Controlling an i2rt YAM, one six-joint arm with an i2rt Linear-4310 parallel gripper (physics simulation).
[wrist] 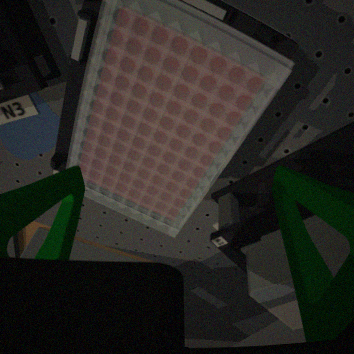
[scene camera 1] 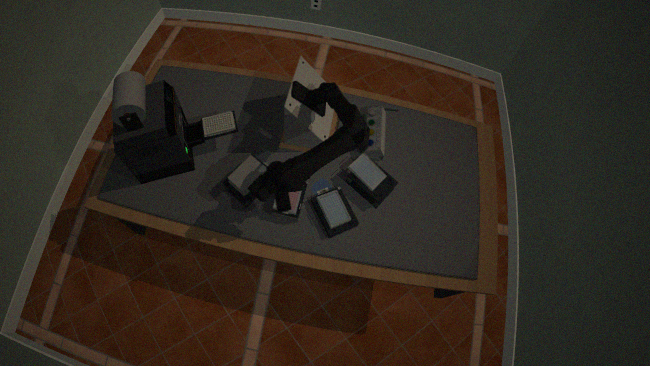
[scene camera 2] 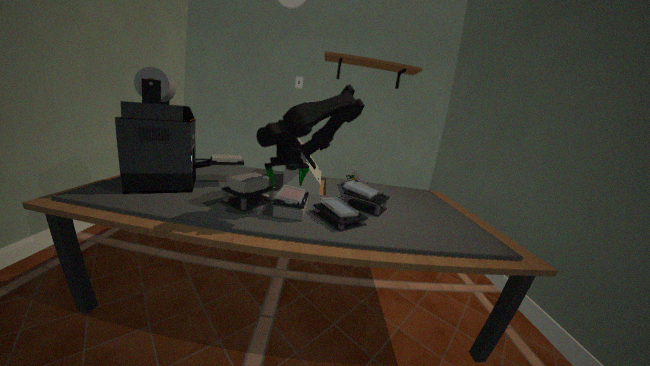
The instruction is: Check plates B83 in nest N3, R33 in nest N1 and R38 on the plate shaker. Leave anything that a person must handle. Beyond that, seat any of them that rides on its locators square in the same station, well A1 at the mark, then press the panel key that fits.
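My open, empty gripper [scene camera 2: 286, 185] [wrist: 178, 172] hangs above a plate with pink wells [scene camera 1: 295, 200] [scene camera 2: 291, 195] [wrist: 170, 100]. This plate lies in a black holder and slants across the wrist view. The N3 label [wrist: 14, 110] stands left of it. Beside that label, a pale plate [scene camera 1: 334, 207] [scene camera 2: 339, 207] sits on a black nest. Another pale plate [scene camera 1: 367, 172] [scene camera 2: 361, 189] sits on a dark station behind it. A deep grey plate or block [scene camera 1: 245, 175] [scene camera 2: 247, 183] stands left of the pink one. Plate codes and A1 marks are unreadable. The key panel [scene camera 1: 379, 132] has green, yellow and blue keys.
A dark machine [scene camera 1: 155, 135] [scene camera 2: 157, 150] with a roll on top and a green light stands at the left. Its arm bears a white well plate [scene camera 1: 218, 124] [scene camera 2: 227, 158]. A tilted white board [scene camera 1: 301, 75] stands behind my arm. A blue disc [scene camera 1: 321, 185] [wrist: 32, 132] lies by the N3 label.
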